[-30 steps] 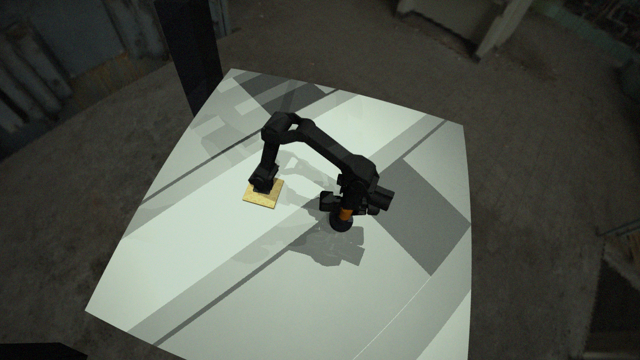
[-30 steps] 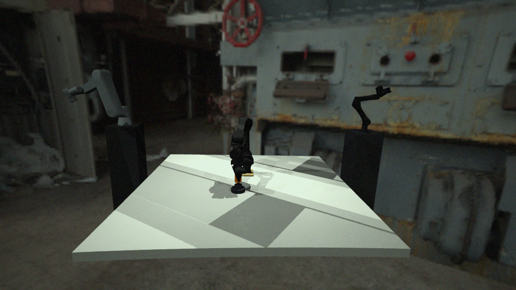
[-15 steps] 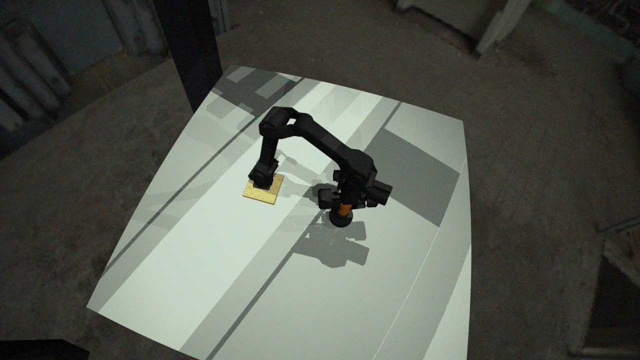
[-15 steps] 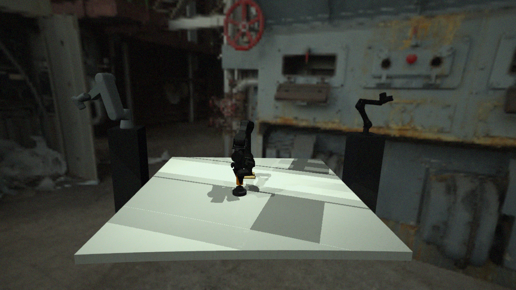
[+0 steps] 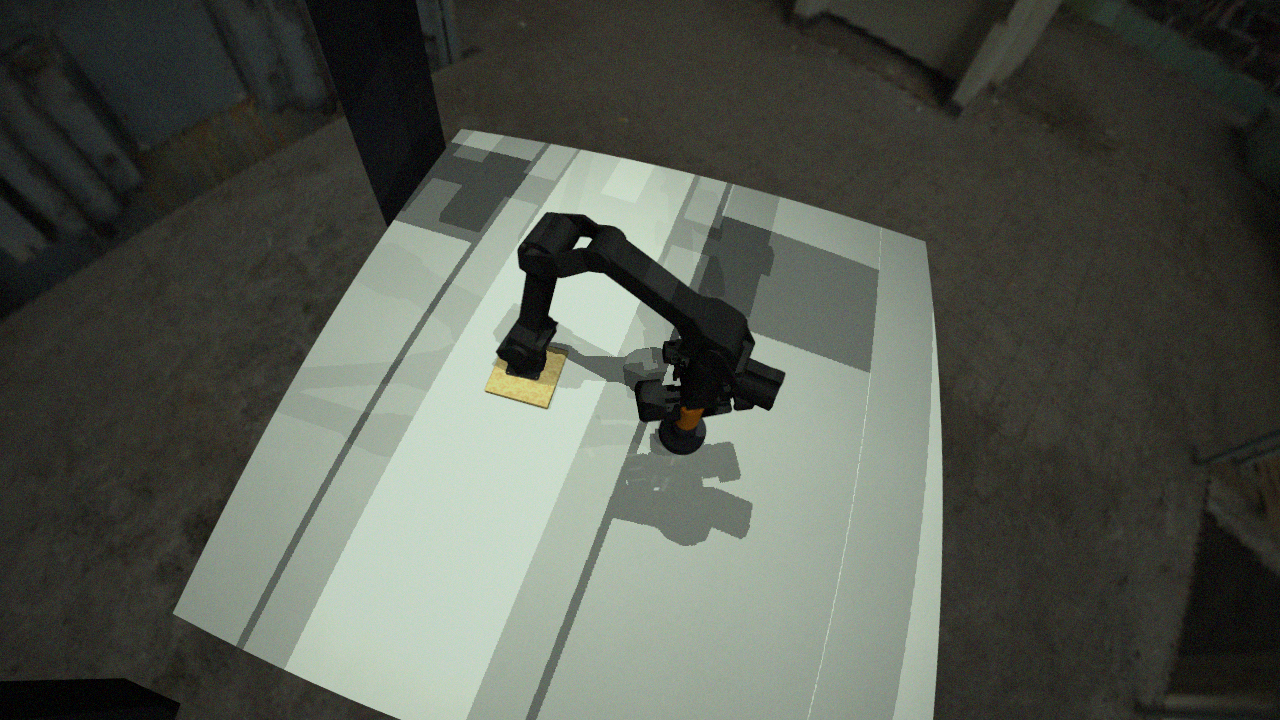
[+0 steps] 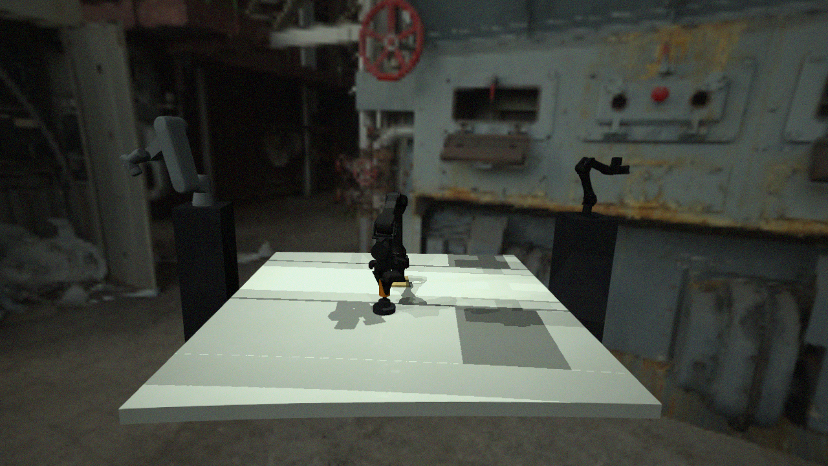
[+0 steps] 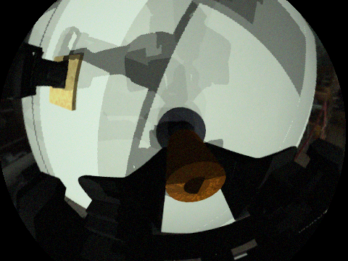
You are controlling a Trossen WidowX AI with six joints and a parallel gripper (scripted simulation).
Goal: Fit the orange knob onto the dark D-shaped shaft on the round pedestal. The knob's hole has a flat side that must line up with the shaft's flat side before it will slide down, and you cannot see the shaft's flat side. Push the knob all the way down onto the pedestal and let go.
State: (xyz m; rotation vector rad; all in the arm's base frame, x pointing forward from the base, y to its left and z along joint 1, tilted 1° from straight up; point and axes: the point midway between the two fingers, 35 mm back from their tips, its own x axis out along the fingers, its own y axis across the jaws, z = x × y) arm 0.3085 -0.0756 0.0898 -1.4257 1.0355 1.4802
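The orange knob is 2 cm above my gripper tip. From my gripper tip the other things lie so: round pedestal (4 cm below).
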